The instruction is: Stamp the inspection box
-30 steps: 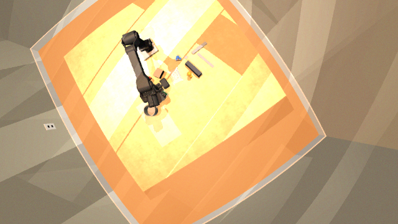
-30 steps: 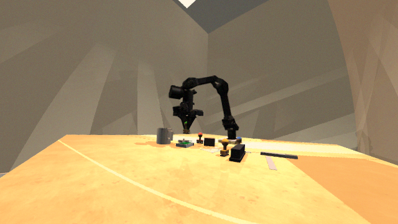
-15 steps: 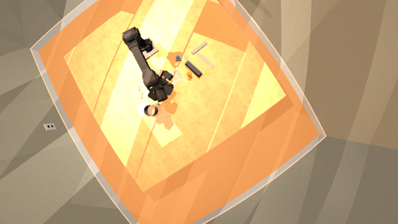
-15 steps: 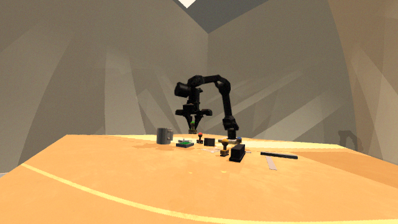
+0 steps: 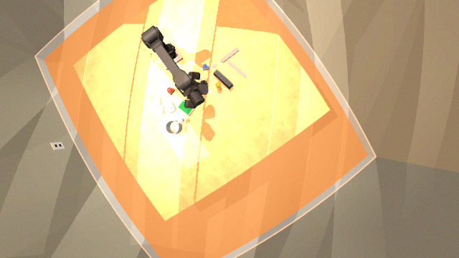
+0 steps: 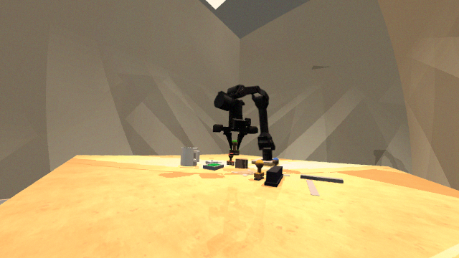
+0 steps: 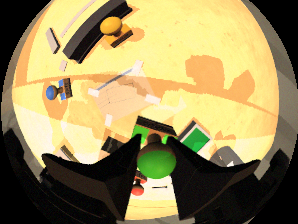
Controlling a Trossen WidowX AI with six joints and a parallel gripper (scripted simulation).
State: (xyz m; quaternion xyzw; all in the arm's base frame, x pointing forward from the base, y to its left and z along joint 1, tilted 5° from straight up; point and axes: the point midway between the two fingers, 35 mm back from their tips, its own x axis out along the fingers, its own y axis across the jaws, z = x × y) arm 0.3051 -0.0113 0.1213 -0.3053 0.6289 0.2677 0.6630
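The pale card lies 90 mm below my gripper tip, 50 mm to the left of it and 30 mm behind it. Also, from my gripper tip: orange-knobbed stamp 130 mm to the left, 70 mm below, 30 mm ahead; then green-knobbed stamp right at my gripper tip; then green ink pad 100 mm to the right, 90 mm below, 20 mm ahead.
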